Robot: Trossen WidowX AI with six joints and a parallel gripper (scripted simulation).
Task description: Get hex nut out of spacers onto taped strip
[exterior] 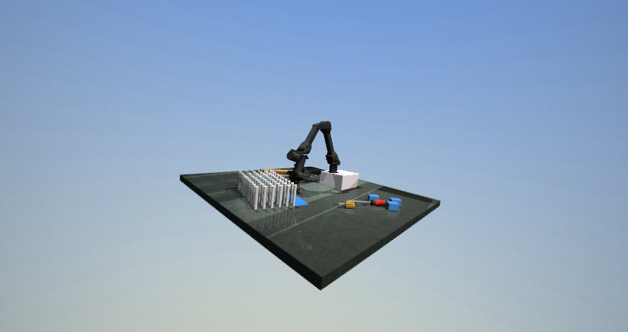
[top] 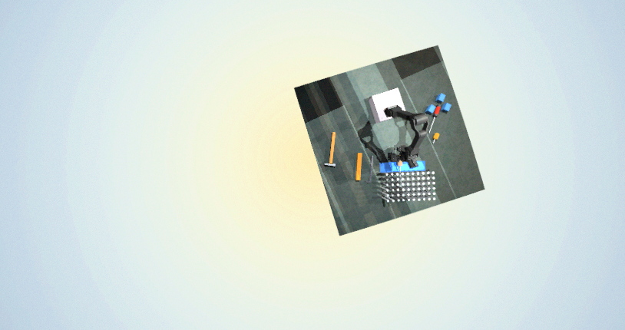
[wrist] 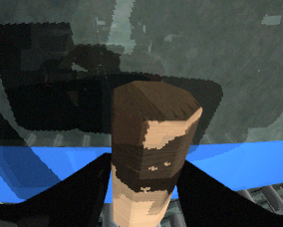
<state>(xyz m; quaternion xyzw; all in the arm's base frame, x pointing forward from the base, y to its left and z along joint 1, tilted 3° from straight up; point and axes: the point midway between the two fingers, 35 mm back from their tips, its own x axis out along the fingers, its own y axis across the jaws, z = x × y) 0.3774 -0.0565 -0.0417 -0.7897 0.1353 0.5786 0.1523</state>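
My gripper tip is now 60 mm short of the blue taped strip, 20 mm to the right of it and 30 mm above it. Also, from my gripper tip: yellow screwdriver 40 mm behind, 370 mm to the left, 10 mm below; then hex nut 190 mm ahead, 80 mm to the right, 20 mm below; then orange bar 100 mm behind, 320 mm to the right, 10 mm below.
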